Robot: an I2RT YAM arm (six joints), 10 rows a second.
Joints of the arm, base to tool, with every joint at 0 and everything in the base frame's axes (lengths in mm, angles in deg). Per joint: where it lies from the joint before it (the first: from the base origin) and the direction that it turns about. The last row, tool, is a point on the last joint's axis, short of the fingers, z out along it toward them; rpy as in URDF.
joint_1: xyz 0 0 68 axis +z
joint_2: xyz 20 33.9 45.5 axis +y
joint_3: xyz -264 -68.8 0 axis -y
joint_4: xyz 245 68.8 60 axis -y
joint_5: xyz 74 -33.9 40.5 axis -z
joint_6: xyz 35.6 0 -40.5 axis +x
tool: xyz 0 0 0 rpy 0 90 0
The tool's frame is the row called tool.
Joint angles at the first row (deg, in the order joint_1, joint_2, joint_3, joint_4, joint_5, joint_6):
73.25, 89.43, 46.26, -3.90, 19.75, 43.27
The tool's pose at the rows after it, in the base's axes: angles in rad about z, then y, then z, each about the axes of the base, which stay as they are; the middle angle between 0 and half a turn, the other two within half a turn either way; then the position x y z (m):
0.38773 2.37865 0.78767 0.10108 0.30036 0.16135
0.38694 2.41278 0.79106 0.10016 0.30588 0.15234
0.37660 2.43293 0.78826 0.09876 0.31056 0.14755
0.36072 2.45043 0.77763 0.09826 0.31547 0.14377
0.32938 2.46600 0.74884 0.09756 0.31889 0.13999
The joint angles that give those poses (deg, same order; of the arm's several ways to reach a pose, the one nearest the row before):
73.52, 92.90, 47.20, -4.23, 19.18, 43.55
73.89, 95.40, 48.14, -4.64, 18.57, 44.27
74.35, 97.06, 49.12, -5.26, 18.50, 44.55
74.67, 98.67, 50.35, -6.09, 18.66, 44.75
75.02, 100.05, 51.35, -7.14, 19.42, 44.97

